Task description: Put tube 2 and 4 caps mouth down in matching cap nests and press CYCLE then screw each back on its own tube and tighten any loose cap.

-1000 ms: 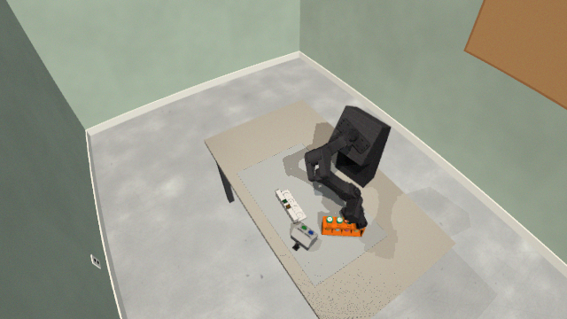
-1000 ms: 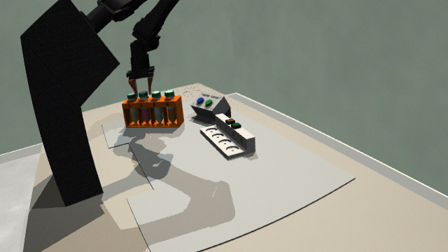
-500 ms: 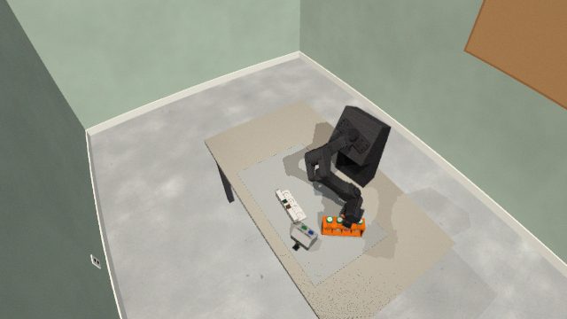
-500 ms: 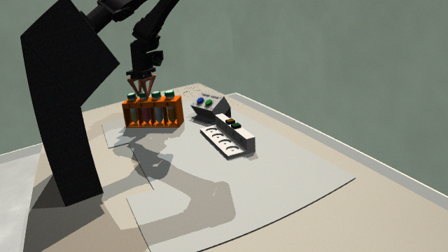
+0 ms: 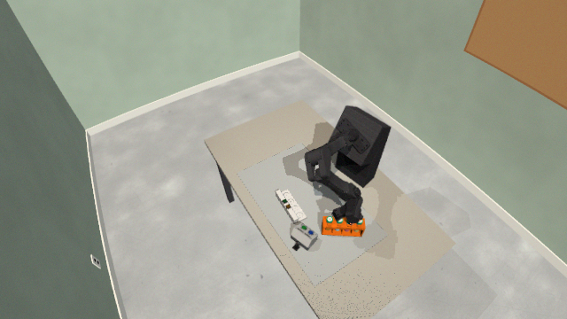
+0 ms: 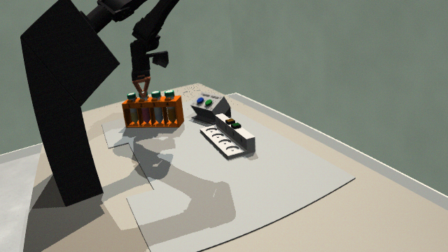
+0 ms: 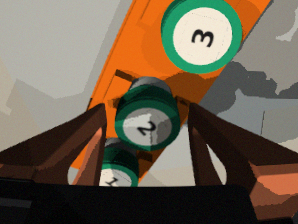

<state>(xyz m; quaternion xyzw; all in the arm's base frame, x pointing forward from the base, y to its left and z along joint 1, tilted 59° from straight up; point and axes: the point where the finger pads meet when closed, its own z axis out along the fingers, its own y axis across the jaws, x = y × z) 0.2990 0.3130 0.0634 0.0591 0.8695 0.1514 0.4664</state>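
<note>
The cap 1 is 50 mm behind my hand and 20 mm to the left of it. Also, from my hand: green ready key (230 mm ahead, 60 mm to the right, 50 mm below); then blue cycle key (200 mm ahead, 20 mm to the right, 50 mm below).
</note>
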